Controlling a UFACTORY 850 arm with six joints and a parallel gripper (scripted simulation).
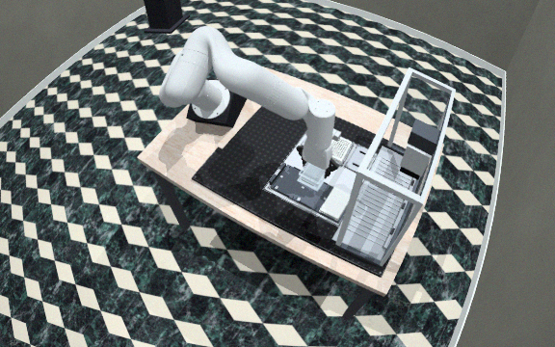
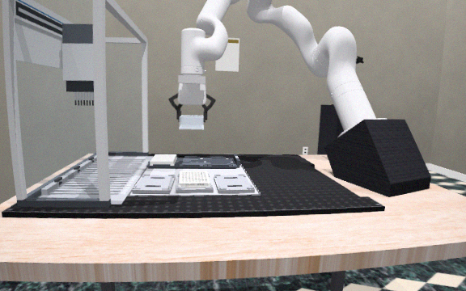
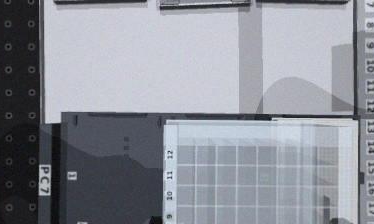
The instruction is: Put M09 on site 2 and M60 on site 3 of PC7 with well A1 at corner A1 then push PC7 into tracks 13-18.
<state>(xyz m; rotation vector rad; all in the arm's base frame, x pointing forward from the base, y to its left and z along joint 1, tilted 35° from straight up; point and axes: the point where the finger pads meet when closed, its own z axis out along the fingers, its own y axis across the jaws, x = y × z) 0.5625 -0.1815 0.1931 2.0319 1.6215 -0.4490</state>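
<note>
Right now my hand is 150 mm above the dark carrier PC7 and 10 mm past it. From my hand the other things lie so: deep-well block M09 (10 mm below); then nest S3 (230 mm to the left, 160 mm below, 150 mm ahead); then nest S1 (280 mm to the left, 160 mm below, 60 mm behind).
</note>
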